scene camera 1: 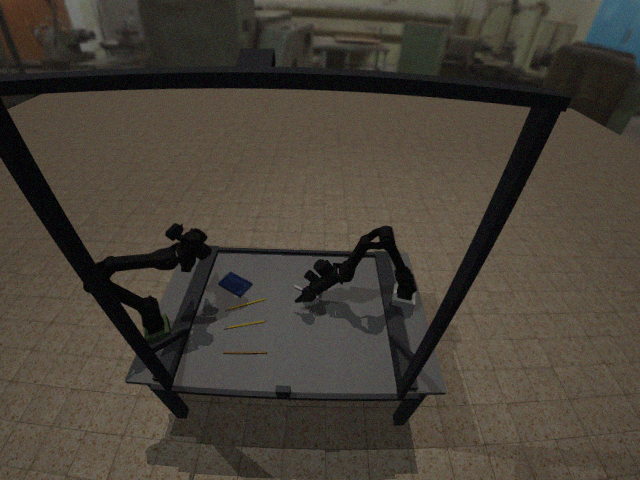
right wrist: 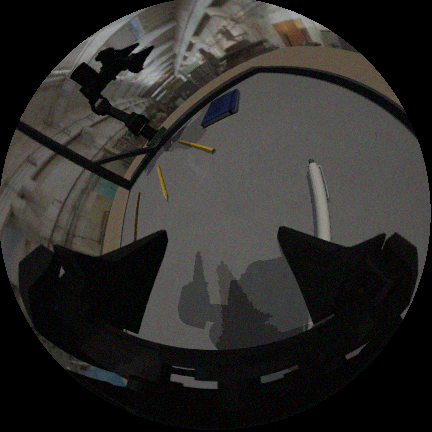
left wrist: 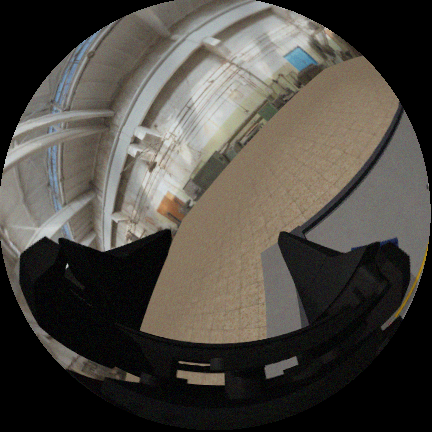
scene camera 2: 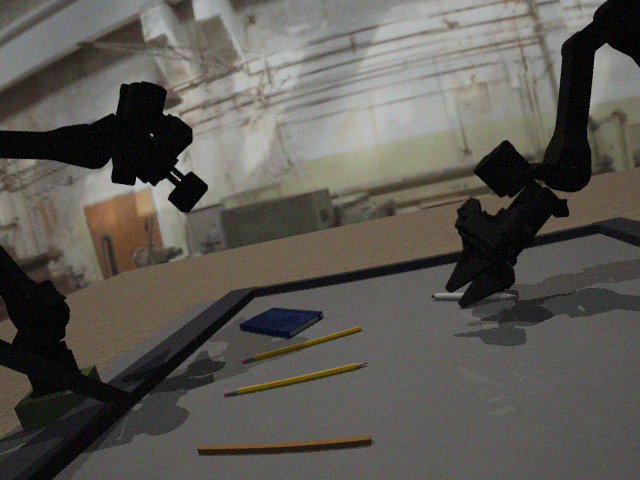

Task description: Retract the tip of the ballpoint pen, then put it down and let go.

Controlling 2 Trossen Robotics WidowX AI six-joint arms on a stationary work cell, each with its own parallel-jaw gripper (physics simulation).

Labels:
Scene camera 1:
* dark cell frame: 251, 77
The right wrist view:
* my left gripper: 145, 44
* my right gripper: 223, 234
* white ballpoint pen: 319, 190
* blue notebook: 226, 104, on the table
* dark cell frame: 94, 166
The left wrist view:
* my left gripper: 226, 236
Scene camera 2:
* my left gripper: 173, 173
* my right gripper: 454, 299
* blue notebook: 281, 322
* dark cell frame: 60, 443

